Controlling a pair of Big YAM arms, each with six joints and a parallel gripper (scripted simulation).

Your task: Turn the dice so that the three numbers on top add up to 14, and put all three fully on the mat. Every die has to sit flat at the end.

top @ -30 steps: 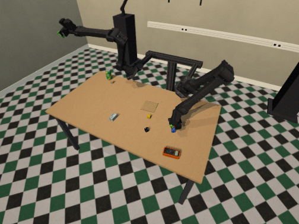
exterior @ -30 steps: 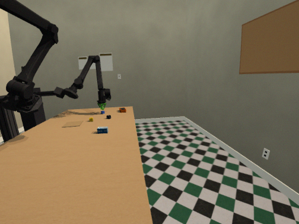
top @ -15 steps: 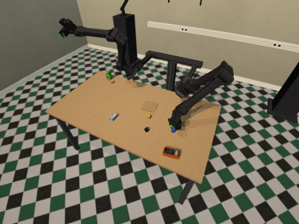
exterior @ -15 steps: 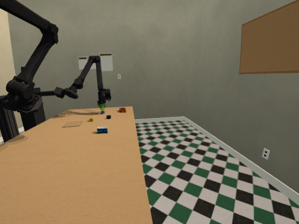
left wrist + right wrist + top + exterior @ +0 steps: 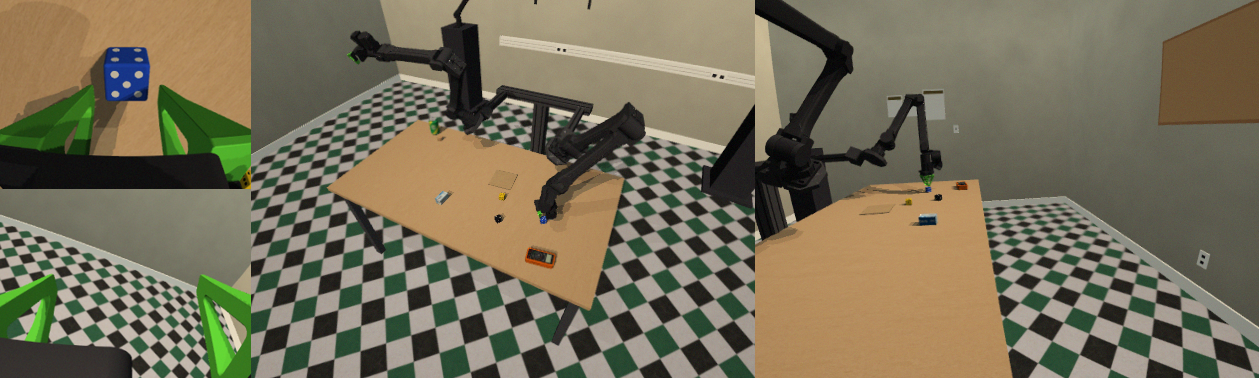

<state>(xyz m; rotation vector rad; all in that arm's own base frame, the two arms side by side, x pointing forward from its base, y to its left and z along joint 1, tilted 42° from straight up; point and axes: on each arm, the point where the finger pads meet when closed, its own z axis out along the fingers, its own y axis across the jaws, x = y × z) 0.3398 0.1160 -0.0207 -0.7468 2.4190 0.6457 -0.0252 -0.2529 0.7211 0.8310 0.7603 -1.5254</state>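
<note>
Right now the blue die is 30 mm below my left hand. The rest, counted from my left hand: black die: 200 mm to the right, 110 mm ahead, 30 mm below; tan mat: 340 mm to the right, 170 mm behind, 50 mm below; yellow die: 270 mm to the right, 30 mm below, 30 mm behind.
</note>
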